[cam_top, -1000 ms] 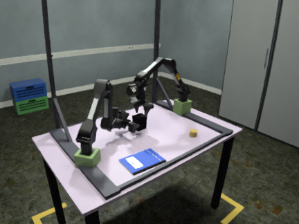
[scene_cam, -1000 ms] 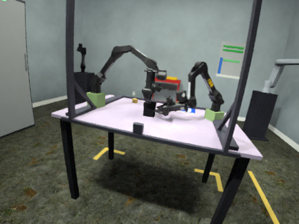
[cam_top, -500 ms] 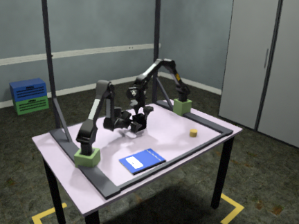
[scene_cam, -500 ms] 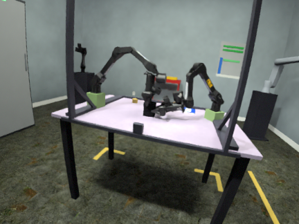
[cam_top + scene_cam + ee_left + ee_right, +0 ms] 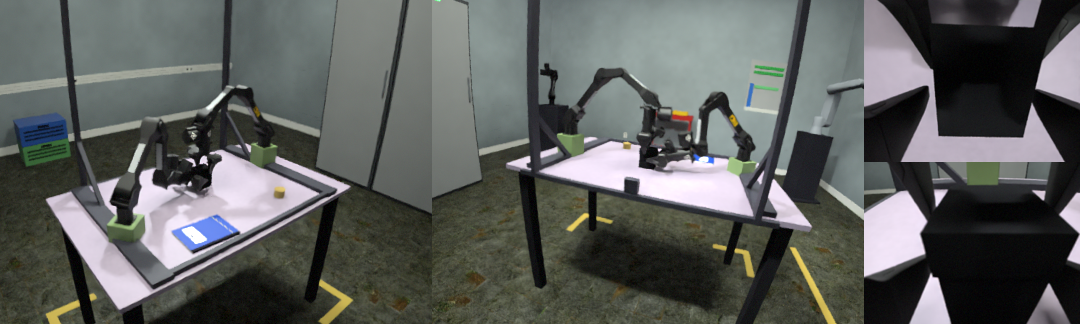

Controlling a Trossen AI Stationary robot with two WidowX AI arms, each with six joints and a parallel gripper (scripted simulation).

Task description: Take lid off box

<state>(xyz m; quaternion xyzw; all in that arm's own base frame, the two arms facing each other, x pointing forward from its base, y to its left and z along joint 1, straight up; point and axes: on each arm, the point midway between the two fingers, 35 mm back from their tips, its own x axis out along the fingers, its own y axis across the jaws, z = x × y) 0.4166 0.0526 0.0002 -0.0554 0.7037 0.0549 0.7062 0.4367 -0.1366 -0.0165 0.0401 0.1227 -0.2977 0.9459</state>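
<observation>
My right hand is 3 cm to the right of the black box, 1 cm short of it and 1 cm above it. Also, from my right hand: black lid: 3 cm to the left, 3 cm above, 1 cm ahead.
The black lid is 10 mm to the right of my left hand and 30 mm below it. Also, from my left hand: black box 10 mm to the right, 60 mm below.
</observation>
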